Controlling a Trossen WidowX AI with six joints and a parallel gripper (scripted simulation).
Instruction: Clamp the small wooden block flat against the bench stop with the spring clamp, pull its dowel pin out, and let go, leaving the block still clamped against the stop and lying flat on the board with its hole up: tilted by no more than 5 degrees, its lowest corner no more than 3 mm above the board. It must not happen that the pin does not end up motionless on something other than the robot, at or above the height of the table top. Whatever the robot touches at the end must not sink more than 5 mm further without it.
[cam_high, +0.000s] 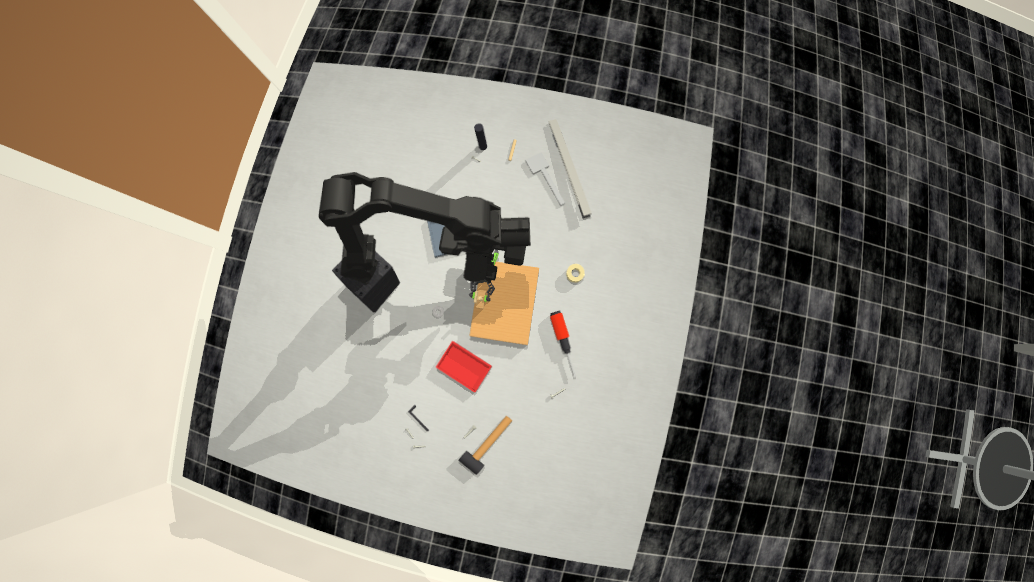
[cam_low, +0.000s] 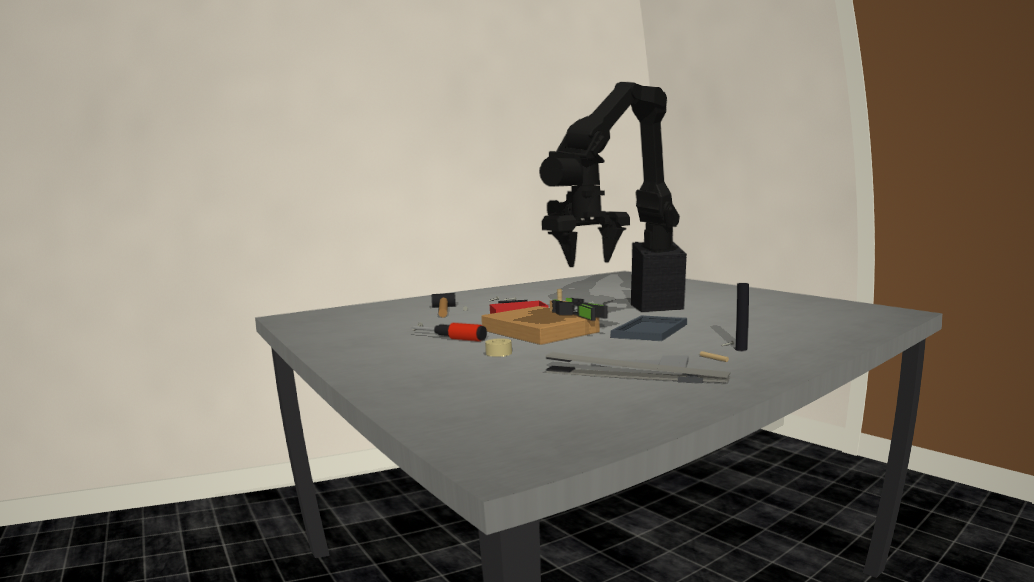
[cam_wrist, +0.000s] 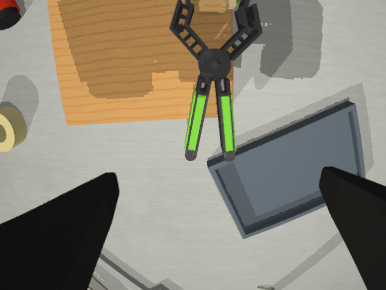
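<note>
My hand is 2 cm short of the dowel pin, 10 cm to the left of it and 12 cm above it. The rest, counted from my hand: small wooden block (1 cm ahead, 10 cm to the right, 13 cm below); wooden board (7 cm ahead, 9 cm to the right, 16 cm below); wooden stop (10 cm to the right, 13 cm below).
</note>
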